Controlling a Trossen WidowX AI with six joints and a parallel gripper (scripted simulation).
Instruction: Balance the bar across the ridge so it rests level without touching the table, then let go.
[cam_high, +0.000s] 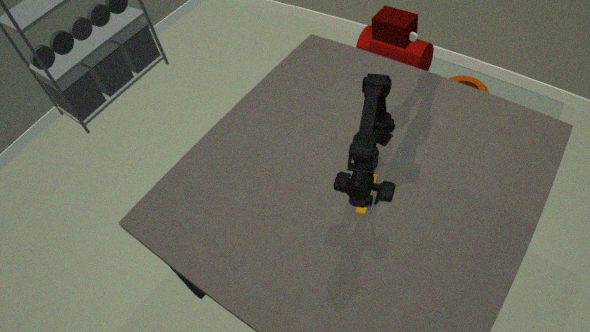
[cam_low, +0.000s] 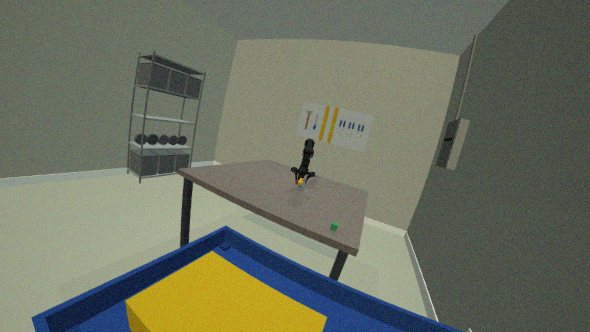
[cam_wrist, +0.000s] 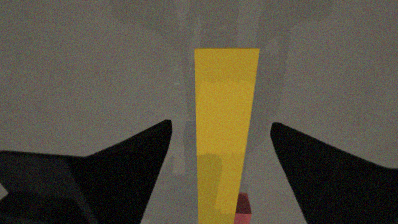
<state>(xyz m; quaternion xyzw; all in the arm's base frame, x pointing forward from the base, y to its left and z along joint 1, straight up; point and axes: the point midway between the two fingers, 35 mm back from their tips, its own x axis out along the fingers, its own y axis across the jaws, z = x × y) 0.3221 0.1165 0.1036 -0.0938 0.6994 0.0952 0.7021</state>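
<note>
Now: the yellow bar 30 mm behind my gripper tip and 10 mm to the right of it. The rest, counted from my gripper tip: small green cube 420 mm ahead, 380 mm to the left, 50 mm below; small red cube 160 mm behind, 80 mm to the right, 50 mm below.
</note>
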